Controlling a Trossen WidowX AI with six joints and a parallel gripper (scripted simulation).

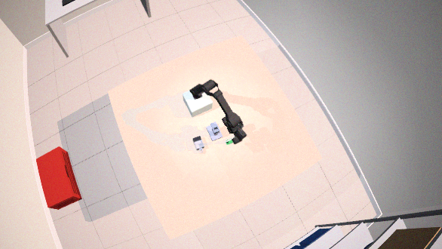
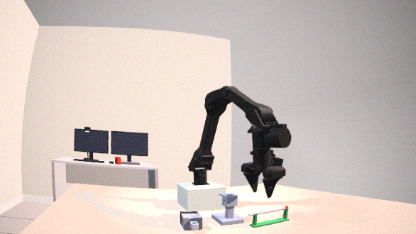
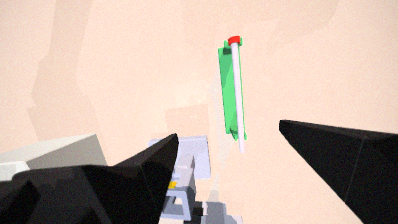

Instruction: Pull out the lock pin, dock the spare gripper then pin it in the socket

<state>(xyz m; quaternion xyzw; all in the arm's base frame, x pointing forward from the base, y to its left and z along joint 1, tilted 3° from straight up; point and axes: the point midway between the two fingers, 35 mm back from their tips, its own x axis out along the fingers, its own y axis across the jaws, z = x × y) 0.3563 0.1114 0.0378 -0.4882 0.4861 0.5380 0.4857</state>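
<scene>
The spare gripper is 22 cm to the right of my gripper tip, 8 cm below it and 2 cm behind it. The rest, counted from my gripper tip: socket 8 cm to the right, 7 cm behind, 5 cm below; then green rack 8 cm below, 3 cm to the left, 2 cm ahead.
</scene>
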